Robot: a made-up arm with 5 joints.
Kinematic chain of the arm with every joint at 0, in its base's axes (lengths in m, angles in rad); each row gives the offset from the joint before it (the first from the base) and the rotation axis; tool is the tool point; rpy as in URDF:
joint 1: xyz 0 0 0.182 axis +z
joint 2: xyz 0 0 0 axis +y
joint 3: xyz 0.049 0 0.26 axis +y
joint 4: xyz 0.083 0 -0.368 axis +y
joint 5: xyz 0.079 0 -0.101 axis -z
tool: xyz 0 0 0 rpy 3.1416 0 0
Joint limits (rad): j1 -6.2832..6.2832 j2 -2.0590..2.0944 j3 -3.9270..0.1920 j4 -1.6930..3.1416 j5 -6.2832..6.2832
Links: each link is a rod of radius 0.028 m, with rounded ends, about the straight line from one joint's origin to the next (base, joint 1, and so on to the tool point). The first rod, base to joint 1, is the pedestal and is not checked.
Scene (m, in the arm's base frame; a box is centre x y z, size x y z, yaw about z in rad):
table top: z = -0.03
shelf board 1: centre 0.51 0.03 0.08 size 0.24 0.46 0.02 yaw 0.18
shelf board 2: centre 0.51 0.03 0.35 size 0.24 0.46 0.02 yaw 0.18
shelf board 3: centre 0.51 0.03 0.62 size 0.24 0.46 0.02 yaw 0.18
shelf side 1: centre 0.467 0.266 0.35 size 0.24 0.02 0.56 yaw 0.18
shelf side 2: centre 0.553 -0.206 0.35 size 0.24 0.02 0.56 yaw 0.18
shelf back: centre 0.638 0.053 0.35 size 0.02 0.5 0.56 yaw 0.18
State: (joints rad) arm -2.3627 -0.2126 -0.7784 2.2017 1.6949
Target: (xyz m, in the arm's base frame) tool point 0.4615 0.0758 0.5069
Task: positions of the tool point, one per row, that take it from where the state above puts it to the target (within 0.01 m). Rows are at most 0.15 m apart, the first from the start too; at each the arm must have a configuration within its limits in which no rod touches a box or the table.
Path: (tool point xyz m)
1: -0.2302 -0.2028 0.2390
2: -0.2585 -0.2028 0.2936
3: -0.2744 -0.1911 0.3660
4: -0.2689 -0.1654 0.4488
5: -0.2358 -0.1272 0.5310
6: -0.1734 -0.0812 0.6004
7: -0.0857 -0.0343 0.6460
8: 0.0184 0.0062 0.6598
9: 0.1264 0.0346 0.6388
10: 0.2247 0.0480 0.5853
11: 0.3011 0.0466 0.5069
12: 0.3816 0.0609 0.5160
13: 0.4615 0.0758 0.5069

